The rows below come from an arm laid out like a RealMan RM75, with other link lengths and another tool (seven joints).
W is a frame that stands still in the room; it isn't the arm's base.
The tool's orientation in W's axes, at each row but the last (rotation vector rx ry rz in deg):
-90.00 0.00 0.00
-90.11 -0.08 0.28
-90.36 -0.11 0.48
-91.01 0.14 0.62
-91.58 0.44 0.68
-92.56 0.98 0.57
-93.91 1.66 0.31
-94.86 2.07 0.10
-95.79 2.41 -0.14
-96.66 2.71 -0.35
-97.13 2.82 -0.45
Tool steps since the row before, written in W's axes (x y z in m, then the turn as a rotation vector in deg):
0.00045 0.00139 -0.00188 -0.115 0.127 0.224
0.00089 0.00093 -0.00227 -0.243 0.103 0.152
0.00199 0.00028 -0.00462 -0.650 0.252 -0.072
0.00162 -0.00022 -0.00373 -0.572 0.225 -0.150
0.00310 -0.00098 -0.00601 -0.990 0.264 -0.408
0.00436 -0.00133 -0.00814 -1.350 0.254 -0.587
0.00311 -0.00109 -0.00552 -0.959 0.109 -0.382
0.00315 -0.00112 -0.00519 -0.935 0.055 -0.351
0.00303 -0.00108 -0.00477 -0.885 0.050 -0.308
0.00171 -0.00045 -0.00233 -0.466 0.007 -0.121
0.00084 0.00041 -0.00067 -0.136 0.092 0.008
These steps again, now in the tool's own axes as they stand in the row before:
0.00045 0.00188 0.00139 -0.115 -0.224 0.127
0.00090 0.00227 0.00093 -0.243 -0.152 0.104
0.00201 0.00461 0.00030 -0.648 0.073 0.257
0.00165 0.00372 -0.00016 -0.570 0.151 0.231
0.00317 0.00600 -0.00082 -0.984 0.413 0.278
0.00450 0.00812 -0.00095 -1.341 0.598 0.274
0.00324 0.00551 -0.00067 -0.952 0.395 0.121
0.00329 0.00519 -0.00061 -0.928 0.368 0.065
0.00317 0.00477 -0.00051 -0.879 0.325 0.057
0.00178 0.00232 -0.00012 -0.463 0.132 0.006
0.00084 0.00059 0.00052 -0.139 -0.016 0.086

